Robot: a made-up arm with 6 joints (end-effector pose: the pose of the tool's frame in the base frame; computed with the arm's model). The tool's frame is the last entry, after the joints. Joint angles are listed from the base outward.
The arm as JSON. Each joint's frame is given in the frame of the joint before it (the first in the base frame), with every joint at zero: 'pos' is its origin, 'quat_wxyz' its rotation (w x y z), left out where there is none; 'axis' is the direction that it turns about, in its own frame. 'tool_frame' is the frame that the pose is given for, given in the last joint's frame.
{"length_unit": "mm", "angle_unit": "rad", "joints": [
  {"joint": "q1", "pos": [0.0, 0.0, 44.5], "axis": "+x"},
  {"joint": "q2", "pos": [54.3, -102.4, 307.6], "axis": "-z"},
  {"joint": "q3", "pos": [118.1, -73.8, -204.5], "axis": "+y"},
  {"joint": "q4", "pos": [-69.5, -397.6, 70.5], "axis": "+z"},
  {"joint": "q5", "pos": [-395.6, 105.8, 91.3], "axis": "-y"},
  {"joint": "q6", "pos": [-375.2, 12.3, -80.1], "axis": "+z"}
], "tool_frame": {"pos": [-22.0, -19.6, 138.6]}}
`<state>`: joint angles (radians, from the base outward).
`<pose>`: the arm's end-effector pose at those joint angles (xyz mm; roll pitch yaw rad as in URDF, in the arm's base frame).
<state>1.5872 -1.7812 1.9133 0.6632 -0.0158 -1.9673</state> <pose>748.6 -766.3 682.3 -0.3825 -0.1249 0.2530</pose>
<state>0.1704 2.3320 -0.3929 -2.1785 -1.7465 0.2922</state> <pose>-207.5 -50.6 705.5 1.9594 0.9475 -2.5368</pose>
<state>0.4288 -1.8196 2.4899 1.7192 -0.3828 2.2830</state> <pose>1097.2 565.9 167.9 -2.1079 -0.5593 0.9042</pose>
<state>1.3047 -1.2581 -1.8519 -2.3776 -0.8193 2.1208</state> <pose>54.8 -526.6 -396.7 -2.7156 0.4959 -1.3813</pose>
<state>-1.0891 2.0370 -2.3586 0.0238 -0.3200 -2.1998</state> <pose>-455.0 -789.8 31.8 -2.9421 0.3738 -2.7138</pose>
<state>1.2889 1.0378 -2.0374 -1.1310 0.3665 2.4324</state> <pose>349.3 146.7 -116.9 -0.7716 -0.4778 -0.2990</pose>
